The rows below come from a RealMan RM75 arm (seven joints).
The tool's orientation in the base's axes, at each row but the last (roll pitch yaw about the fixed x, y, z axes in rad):
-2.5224 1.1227 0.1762
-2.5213 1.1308 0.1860
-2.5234 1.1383 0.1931
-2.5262 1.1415 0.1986
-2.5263 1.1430 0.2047
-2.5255 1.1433 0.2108
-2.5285 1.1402 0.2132
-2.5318 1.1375 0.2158
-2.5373 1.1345 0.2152
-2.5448 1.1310 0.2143
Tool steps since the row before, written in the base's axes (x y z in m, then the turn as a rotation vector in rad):
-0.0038 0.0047 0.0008 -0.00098 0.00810 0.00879
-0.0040 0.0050 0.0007 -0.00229 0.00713 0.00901
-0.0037 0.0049 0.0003 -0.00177 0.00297 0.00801
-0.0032 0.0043 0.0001 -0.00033 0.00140 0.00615
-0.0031 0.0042 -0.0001 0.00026 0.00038 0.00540
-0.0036 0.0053 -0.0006 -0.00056 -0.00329 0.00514
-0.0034 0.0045 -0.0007 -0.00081 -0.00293 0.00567
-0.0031 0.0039 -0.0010 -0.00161 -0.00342 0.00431
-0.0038 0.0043 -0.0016 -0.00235 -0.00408 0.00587
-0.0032 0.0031 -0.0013 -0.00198 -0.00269 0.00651
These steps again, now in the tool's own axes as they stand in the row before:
-0.0020 -0.0030 0.0049 -0.00773 -0.00908 0.00129
-0.0019 -0.0032 0.0053 -0.00855 -0.00779 0.00188
-0.0014 -0.0032 0.0051 -0.00776 -0.00398 0.00001
-0.0010 -0.0028 0.0045 -0.00561 -0.00263 -0.00123
-0.0008 -0.0027 0.0044 -0.00478 -0.00173 -0.00189
-0.0005 -0.0034 0.0054 -0.00519 0.00195 -0.00261
-0.0004 -0.0028 0.0049 -0.00574 0.00158 -0.00244
0.0000 -0.0023 0.0045 -0.00488 0.00262 -0.00148
0.0003 -0.0023 0.0055 -0.00666 0.00309 -0.00166
0.0001 -0.0015 0.0044 -0.00696 0.00154 -0.00166

